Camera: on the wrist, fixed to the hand. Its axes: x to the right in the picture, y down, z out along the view.
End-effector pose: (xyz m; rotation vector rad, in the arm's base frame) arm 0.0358 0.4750 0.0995 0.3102 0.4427 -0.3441
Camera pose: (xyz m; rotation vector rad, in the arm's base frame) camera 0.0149 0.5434 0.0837 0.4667 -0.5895 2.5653
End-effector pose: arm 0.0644 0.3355 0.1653 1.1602 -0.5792 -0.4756
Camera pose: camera 0.0755 0.4018 0.1942 -0.7986 -1.6293 1.9123
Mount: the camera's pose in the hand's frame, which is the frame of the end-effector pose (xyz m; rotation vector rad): -0.0278 0.0498 -0.0459 -0.1256 -0.2542 3.0452
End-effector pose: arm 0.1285 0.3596 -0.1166 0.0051 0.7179 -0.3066
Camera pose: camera 0.0929 0.4198 -0.1382 0.8254 -0.1623 2.5715
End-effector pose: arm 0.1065 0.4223 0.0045 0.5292 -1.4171 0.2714
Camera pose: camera 0.1179 0.4915 -0.0164 1.8736 0.9543 -1.9528
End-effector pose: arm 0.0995 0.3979 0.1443 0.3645 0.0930 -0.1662
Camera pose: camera 0.0783 0.4644 0.1222 0.0187 -0.7422 2.7751
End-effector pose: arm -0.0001 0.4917 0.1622 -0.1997 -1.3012 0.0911
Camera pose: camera 0.0390 0.5311 0.1144 1.9155 0.0006 -2.3284
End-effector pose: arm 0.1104 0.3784 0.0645 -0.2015 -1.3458 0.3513
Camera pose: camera 0.1435 0.4174 0.0121 1.7971 0.0100 -2.1094
